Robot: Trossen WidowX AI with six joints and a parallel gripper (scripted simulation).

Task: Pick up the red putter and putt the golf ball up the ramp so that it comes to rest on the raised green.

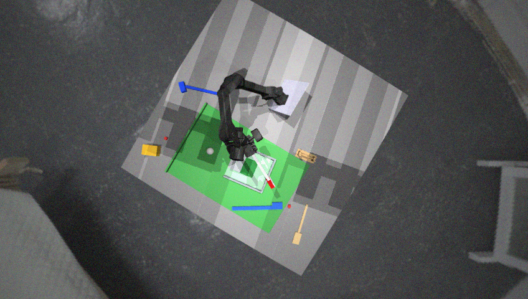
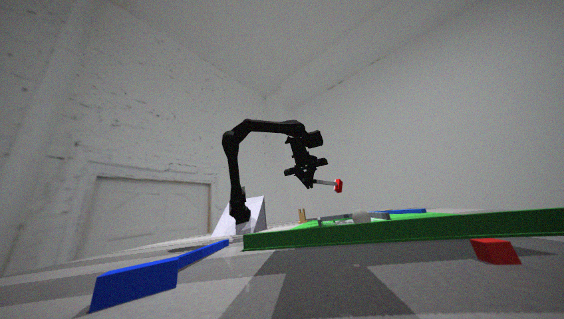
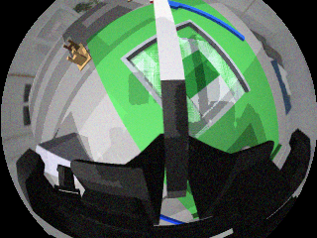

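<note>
My gripper tip is 100 mm to the right of the red putter, 60 mm short of it and 20 mm below it. Also, from my gripper tip: white golf ball: 200 mm to the right, 120 mm below, 120 mm ahead; wooden piece: 330 mm to the left, 110 mm below, 80 mm behind; yellow block: 540 mm to the right, 250 mm ahead, 120 mm below.
</note>
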